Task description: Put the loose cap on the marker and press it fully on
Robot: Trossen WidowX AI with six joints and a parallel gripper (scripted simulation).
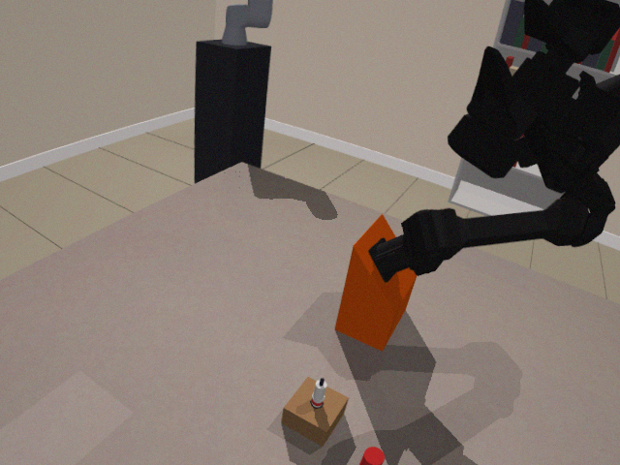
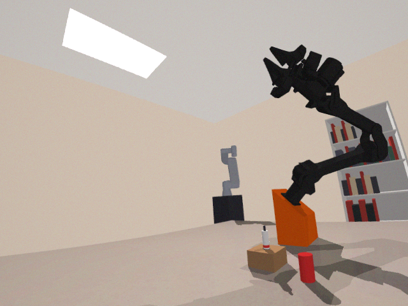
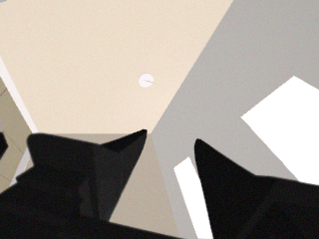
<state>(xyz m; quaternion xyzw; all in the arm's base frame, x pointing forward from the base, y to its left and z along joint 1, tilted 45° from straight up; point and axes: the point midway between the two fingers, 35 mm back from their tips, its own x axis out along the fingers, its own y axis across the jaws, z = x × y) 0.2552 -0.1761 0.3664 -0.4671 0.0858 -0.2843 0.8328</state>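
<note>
Now: gripper tip 3 cm short of the red cap, 2 cm to the right of it and 54 cm above it. The rest, counted from my gripper tip: tan holder block: 1 cm behind, 9 cm to the right, 55 cm below.
</note>
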